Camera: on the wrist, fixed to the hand. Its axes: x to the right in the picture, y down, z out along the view.
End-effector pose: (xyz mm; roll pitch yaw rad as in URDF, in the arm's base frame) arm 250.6 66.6 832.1 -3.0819 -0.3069 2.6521
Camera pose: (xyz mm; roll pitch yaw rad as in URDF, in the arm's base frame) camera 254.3 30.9 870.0 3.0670 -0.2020 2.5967
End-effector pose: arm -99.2 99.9 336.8 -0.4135 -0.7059 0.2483
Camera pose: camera -78.6 58.0 313.6 -0.6519 -0.7699 0.3821
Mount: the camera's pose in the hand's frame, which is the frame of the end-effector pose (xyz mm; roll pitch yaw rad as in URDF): -7.7 -32.2 -40.3 -0.1513 -0.1010 0.0607
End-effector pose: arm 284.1 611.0 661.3 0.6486 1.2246 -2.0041
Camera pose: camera 304.4 657.9 651.0 0.4740 1.1073 -2.0328
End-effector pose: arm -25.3 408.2 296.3 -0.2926 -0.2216 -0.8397
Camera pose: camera -57.6 380.7 266.0 -0.4643 -0.2999 -0.7486
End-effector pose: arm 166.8 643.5 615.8 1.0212 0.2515 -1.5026
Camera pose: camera 183.0 664.2 570.7 0.8621 0.1468 -1.5577
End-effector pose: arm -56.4 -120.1 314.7 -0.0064 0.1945 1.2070
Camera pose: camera -31.5 -146.0 276.9 -0.1458 0.0935 1.2683
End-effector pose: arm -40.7 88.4 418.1 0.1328 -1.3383 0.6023
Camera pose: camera 8.3 89.9 400.4 -0.3692 -1.4382 0.9614
